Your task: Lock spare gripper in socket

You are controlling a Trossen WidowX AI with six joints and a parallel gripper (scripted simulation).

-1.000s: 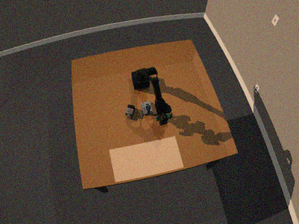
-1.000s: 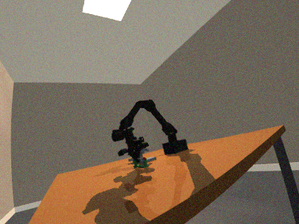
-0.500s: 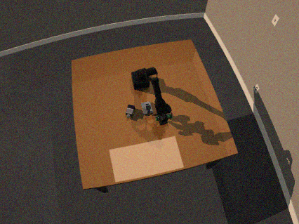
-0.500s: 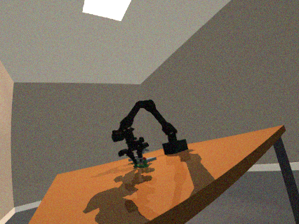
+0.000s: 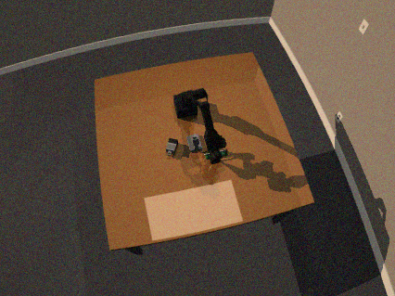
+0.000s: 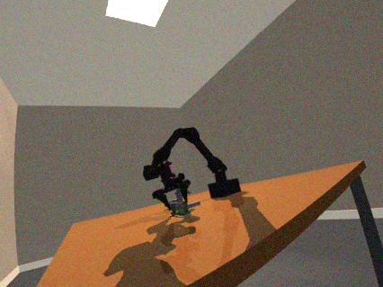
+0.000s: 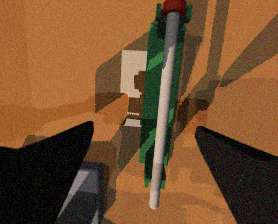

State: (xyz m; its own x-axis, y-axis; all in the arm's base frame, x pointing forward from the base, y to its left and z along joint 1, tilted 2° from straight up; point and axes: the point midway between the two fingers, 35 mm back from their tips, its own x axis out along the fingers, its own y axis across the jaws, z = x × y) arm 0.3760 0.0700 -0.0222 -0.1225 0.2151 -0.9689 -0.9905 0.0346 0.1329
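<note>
Now: the green piece 1 cm ahead of my gripper tip, 2 cm to the left of it and 1 cm below it. The rest, counted from my gripper tip: mount 9 cm behind, 9 cm to the right, 2 cm above; spare gripper 10 cm behind, 24 cm to the right, 1 cm below.
</note>
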